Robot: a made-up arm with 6 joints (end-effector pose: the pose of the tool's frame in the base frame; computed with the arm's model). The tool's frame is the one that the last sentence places. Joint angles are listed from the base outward.
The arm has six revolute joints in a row. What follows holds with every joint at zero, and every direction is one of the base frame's. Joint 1 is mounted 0.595 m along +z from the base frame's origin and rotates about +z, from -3.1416 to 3.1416 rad. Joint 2 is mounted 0.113 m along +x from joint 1 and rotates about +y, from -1.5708 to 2.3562 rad. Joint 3 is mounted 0.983 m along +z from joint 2 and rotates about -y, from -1.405 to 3.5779 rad. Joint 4 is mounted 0.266 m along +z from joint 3 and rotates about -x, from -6.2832 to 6.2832 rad. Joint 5 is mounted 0.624 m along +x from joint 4 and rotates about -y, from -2.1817 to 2.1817 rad. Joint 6 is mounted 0.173 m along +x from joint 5 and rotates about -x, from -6.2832 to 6.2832 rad. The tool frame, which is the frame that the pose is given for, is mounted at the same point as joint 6; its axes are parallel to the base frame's.
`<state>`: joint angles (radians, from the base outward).
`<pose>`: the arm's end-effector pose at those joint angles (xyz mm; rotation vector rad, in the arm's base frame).
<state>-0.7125 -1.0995 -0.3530 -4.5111 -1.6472 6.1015</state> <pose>-502.9 211.1 1676.7 -0.3799 0.7337 -2.4016</pose>
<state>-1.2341 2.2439 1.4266 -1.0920 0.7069 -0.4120</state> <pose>444.5 -1571.7 -351.4 1.0740 -0.8459 -1.8457</pose>
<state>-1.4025 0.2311 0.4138 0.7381 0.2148 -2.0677</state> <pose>202.8 -1045.5 1984.3 0.8955 -1.0165 -0.8438</pose>
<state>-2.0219 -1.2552 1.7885 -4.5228 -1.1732 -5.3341</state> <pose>529.6 1452.5 673.0 0.0883 0.5823 2.1901</pose>
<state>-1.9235 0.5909 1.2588 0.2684 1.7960 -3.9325</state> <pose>-253.3 -817.6 2110.4 1.2348 -0.0930 1.1174</pose>
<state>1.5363 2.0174 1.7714 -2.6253 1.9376 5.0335</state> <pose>134.0 1571.5 155.4 2.0729 -0.4015 -1.3314</pose>
